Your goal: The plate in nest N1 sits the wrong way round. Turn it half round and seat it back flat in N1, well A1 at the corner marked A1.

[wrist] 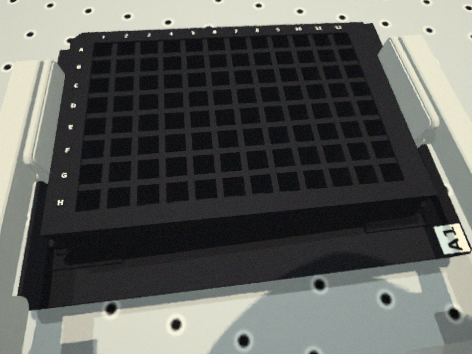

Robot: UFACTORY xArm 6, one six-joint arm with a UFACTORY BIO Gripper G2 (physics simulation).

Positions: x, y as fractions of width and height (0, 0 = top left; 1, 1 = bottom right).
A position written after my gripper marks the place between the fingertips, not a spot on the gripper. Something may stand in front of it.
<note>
I see my gripper (0.48, 0.18), a black plate (0.35, 0.38) and a black nest N1 (0.35, 0.75).
</note>
